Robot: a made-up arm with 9 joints. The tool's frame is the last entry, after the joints. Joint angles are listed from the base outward. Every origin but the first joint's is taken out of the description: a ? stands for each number. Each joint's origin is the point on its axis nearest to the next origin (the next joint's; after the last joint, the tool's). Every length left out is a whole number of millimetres.
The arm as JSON. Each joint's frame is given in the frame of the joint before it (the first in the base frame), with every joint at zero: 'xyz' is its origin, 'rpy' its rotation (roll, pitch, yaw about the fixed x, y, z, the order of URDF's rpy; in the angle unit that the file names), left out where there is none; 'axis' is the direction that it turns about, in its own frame. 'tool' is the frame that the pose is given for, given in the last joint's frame.
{
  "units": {
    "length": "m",
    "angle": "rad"
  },
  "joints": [
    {
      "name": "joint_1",
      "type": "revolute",
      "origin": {
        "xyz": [
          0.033,
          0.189,
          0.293
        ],
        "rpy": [
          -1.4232,
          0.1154,
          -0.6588
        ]
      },
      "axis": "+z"
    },
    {
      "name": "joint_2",
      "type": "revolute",
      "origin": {
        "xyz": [
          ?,
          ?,
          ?
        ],
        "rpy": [
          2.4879,
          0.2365,
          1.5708
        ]
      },
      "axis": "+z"
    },
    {
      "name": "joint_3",
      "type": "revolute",
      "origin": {
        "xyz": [
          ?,
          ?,
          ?
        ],
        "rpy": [
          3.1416,
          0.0,
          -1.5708
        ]
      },
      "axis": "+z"
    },
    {
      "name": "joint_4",
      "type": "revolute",
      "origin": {
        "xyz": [
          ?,
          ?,
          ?
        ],
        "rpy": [
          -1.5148,
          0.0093,
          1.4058
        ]
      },
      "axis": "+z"
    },
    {
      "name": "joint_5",
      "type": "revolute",
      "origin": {
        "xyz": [
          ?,
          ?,
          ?
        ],
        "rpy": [
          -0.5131,
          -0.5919,
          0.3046
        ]
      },
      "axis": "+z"
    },
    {
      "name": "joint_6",
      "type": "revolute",
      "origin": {
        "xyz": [
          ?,
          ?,
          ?
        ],
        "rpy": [
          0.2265,
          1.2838,
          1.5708
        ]
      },
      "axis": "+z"
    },
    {
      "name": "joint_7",
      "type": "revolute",
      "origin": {
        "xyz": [
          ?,
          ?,
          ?
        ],
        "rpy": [
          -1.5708,
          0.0,
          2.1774
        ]
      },
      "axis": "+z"
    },
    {
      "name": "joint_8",
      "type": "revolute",
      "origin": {
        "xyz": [
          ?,
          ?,
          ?
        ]
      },
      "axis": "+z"
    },
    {
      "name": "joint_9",
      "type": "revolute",
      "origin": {
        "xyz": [
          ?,
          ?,
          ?
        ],
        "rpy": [
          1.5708,
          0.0,
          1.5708
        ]
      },
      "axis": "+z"
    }
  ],
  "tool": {
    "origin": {
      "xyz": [
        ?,
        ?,
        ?
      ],
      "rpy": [
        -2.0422,
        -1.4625,
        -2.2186
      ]
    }
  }
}
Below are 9 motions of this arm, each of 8 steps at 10 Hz.
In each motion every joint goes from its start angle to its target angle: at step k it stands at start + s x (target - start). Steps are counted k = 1, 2, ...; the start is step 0. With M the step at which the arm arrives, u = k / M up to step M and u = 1 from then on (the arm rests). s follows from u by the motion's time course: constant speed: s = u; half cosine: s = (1 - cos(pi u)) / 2; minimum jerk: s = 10 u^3 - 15 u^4 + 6 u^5.
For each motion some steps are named. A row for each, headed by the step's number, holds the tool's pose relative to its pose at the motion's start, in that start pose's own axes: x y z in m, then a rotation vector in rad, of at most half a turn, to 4 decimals.
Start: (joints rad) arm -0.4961 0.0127 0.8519 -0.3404 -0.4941 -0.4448 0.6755 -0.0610 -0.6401
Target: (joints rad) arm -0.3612 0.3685 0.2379 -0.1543 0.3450 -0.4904 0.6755 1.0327 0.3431
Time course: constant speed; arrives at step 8
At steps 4, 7, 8:
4: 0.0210 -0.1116 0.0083 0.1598 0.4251 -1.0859
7: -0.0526 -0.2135 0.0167 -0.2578 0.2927 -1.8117
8: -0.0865 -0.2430 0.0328 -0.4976 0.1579 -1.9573

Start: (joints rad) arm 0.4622 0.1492 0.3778 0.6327 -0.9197 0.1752 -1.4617 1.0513 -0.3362
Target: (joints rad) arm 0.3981 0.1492 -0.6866 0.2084 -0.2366 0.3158 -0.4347 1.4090 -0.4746
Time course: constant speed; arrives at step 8
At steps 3, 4, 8:
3: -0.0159 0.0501 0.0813 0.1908 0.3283 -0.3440
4: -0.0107 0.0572 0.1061 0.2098 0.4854 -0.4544
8: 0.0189 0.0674 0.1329 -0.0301 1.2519 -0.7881

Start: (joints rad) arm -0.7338 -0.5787 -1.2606 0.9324 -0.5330 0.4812 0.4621 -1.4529 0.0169
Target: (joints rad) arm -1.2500 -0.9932 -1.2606 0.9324 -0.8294 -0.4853 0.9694 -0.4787 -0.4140
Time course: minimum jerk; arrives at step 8
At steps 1, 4, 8:
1: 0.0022 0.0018 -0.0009 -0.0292 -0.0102 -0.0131
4: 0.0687 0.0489 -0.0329 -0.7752 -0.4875 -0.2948
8: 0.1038 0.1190 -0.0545 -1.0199 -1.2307 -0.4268

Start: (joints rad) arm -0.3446 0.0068 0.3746 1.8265 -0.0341 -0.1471 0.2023 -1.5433 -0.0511
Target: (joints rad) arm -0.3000 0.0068 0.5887 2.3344 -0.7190 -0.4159 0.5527 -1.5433 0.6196
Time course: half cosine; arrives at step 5
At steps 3, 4, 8:
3: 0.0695 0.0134 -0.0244 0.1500 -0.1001 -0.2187
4: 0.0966 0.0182 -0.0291 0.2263 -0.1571 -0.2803
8: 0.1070 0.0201 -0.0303 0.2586 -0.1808 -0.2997

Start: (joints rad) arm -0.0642 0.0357 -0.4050 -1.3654 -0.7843 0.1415 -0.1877 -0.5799 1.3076
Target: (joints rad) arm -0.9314 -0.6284 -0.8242 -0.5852 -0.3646 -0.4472 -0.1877 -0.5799 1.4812
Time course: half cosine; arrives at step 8
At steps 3, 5, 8:
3: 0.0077 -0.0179 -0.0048 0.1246 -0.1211 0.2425
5: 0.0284 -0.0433 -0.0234 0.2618 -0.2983 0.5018
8: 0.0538 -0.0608 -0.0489 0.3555 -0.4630 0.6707

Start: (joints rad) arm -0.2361 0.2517 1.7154 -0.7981 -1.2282 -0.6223 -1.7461 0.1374 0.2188
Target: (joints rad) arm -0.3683 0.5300 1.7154 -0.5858 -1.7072 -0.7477 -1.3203 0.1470 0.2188
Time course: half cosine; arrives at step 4
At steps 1, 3, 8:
1: 0.0368 -0.0128 0.0002 -0.0394 -0.0453 -0.0321
3: 0.2038 -0.0866 0.0309 -0.2217 -0.2951 -0.1602
8: 0.2355 -0.1033 0.0436 -0.2574 -0.3532 -0.1808

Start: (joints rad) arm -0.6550 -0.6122 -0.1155 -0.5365 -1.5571 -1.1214 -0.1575 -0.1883 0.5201
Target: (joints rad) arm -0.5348 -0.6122 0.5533 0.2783 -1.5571 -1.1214 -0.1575 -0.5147 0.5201
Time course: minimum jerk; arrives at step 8
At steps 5, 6, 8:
5: -0.1577 -0.0224 0.0880 -0.2303 0.8475 -0.3503
6: -0.1923 -0.0362 0.1137 -0.3051 1.0310 -0.4374
8: -0.2128 -0.0463 0.1306 -0.3547 1.1369 -0.4911

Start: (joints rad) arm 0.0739 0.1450 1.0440 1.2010 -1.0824 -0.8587 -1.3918 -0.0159 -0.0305
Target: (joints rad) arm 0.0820 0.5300 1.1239 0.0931 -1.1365 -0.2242 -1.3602 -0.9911 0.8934
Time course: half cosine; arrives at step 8
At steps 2, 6, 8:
2: -0.0476 -0.0337 0.0114 0.1802 0.0058 0.2675
6: -0.0973 -0.2220 0.0362 0.6901 0.6376 1.4867
8: -0.0806 -0.2431 0.0402 0.6692 0.8864 1.6763

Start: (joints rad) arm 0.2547 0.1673 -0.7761 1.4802 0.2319 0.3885 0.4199 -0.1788 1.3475
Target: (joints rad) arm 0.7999 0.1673 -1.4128 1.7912 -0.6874 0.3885 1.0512 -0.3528 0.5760
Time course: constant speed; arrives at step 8
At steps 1, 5, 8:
1: 0.0044 0.0029 0.0141 -0.1865 -0.0554 0.0621
5: 0.0167 -0.0147 0.0726 -0.9648 -0.2806 0.2194
8: 0.0181 -0.0572 0.1257 -1.5655 -0.4158 0.2728

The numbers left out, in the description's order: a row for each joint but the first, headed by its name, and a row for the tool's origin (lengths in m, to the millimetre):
joint_2: -0.053 0.136 0.0
joint_3: 0.023 -0.036 0.0
joint_4: -0.45 0.105 0.0
joint_5: -0.059 -0.106 0.0
joint_6: -0.097 -0.081 0.0
joint_7: 0.059 0.042 0.0
joint_8: -0.031 -0.22 0.0
joint_9: -0.029 -0.029 0.0
tool: -0.017 -0.075 0.0

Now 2 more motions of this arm.
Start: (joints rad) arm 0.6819 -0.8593 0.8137 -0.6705 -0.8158 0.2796 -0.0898 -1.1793 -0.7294
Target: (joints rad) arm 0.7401 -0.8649 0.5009 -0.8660 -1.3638 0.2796 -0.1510 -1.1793 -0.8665
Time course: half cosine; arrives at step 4
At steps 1, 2, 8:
1: 0.0062 0.0233 0.0035 -0.0488 0.0019 0.1002
2: 0.0126 0.0772 0.0114 -0.1834 -0.0069 0.3335
8: 0.0057 0.1426 0.0182 -0.4121 -0.0442 0.6364

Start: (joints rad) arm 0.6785 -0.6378 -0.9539 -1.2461 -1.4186 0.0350 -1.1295 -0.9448 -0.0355
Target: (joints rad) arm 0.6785 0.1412 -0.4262 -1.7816 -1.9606 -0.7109 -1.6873 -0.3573 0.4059
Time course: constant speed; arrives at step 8
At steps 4, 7, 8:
4: -0.1103 -0.0394 -0.1107 -0.3397 0.5375 0.0539
7: -0.2292 -0.1237 -0.1057 -0.6291 0.9217 0.0297
8: -0.2654 -0.1528 -0.0818 -0.7296 1.0456 0.0131

